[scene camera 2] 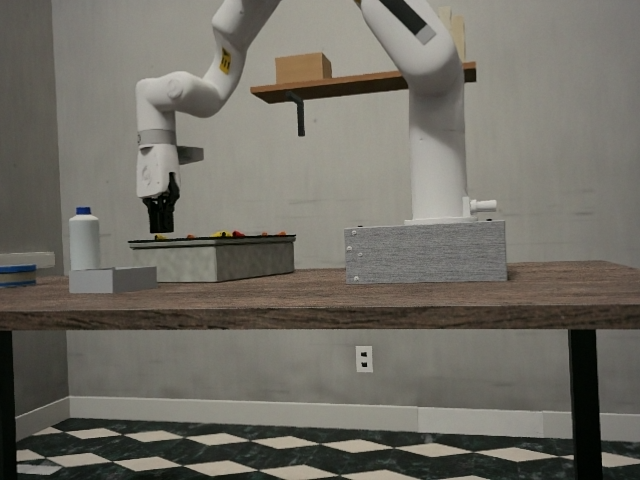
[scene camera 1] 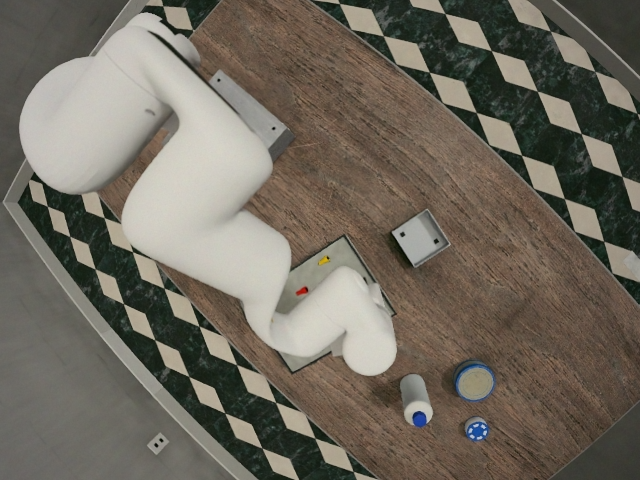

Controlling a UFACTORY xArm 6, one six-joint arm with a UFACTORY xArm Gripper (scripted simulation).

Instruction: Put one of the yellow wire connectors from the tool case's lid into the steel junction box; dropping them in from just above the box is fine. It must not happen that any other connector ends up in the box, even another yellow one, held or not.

Labels:
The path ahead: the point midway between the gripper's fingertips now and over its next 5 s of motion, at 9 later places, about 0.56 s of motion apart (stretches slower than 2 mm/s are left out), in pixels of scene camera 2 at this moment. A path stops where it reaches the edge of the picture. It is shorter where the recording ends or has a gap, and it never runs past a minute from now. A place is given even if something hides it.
My gripper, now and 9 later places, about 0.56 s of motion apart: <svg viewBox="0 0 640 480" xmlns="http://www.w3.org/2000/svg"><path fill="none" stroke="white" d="M161 233L161 237L161 234L159 208L158 207L138 204L123 202L123 221L126 277L126 278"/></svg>

